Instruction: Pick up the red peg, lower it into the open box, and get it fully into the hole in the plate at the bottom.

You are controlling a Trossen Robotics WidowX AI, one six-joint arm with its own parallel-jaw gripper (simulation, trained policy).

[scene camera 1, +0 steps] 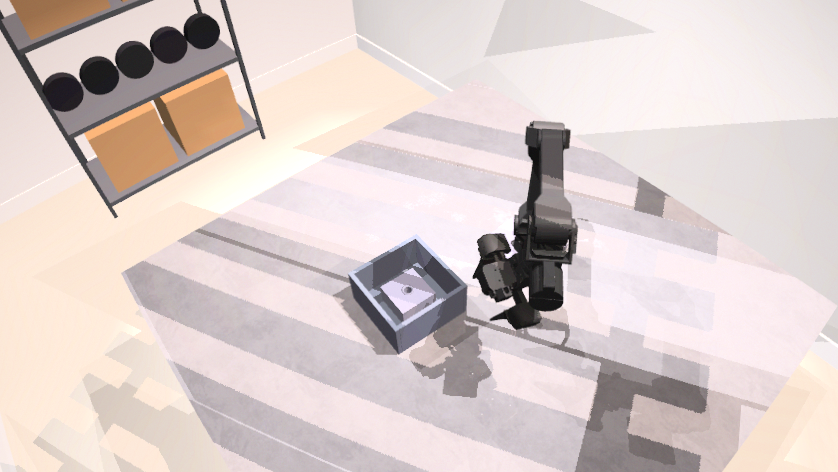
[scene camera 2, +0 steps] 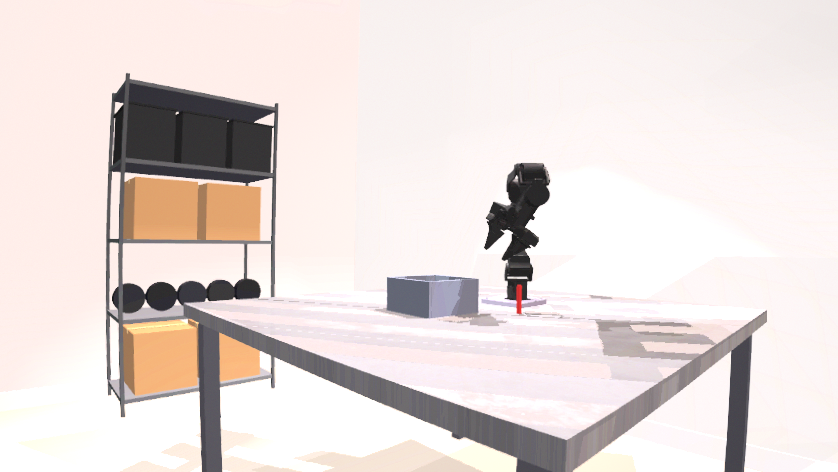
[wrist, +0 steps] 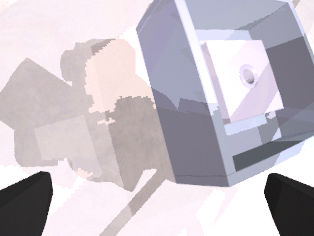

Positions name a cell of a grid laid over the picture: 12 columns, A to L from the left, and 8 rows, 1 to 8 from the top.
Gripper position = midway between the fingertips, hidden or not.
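Observation:
My gripper (scene camera 1: G6) is visible, likewise in scene camera 2 (scene camera 2: H5) and in the wrist view (wrist: G7). Grey box (scene camera 1: G5): visible also in scene camera 2 (scene camera 2: G6) and in the wrist view (wrist: H6). Pale plate (scene camera 1: F5): visible also in the wrist view (wrist: J3); scene camera 2 does not show the plate, hidden by the grey box.

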